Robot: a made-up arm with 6 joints.
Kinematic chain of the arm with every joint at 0, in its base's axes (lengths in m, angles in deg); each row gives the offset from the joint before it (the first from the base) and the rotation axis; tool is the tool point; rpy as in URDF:
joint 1: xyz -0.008 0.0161 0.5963 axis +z
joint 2: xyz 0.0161 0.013 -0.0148 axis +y
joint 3: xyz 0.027 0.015 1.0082 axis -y
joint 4: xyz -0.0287 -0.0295 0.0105 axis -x
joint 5: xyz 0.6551 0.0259 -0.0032 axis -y
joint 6: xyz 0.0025 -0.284 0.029 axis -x
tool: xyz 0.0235 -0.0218 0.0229 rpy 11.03 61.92 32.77
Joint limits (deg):
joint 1: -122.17..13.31
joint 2: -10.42..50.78
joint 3: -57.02..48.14
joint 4: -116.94..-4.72
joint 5: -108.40..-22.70
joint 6: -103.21..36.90
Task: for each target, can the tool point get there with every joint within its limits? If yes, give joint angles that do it. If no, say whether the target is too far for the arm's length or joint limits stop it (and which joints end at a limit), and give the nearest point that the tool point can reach.
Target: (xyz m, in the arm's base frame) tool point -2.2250 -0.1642 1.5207
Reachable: no: too far | nearest point -0.9458 -0.9276 1.4958 | short by 1.490 m
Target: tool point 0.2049 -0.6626 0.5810
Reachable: yes | joints -75.76 42.38 -25.84 -96.99 -59.61 -28.03
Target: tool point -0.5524 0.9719 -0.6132
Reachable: no: joint limits stop it (at a limit: joint 1, joint 2, joint 4) | nearest point 0.3820 0.2609 0.5883 | short by 1.680 m
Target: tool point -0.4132 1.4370 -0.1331
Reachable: no: joint limits stop it (at a limit: joint 1, joint 2, joint 4, joint 5) | nearest point 0.3685 0.2738 0.6113 | short by 1.587 m
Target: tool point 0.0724 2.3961 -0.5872
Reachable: no: too far | nearest point 0.6748 0.3466 0.4987 | short by 2.396 m
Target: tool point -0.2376 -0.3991 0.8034
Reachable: yes | joints -106.20 20.41 -43.19 -61.06 -100.94 -5.65
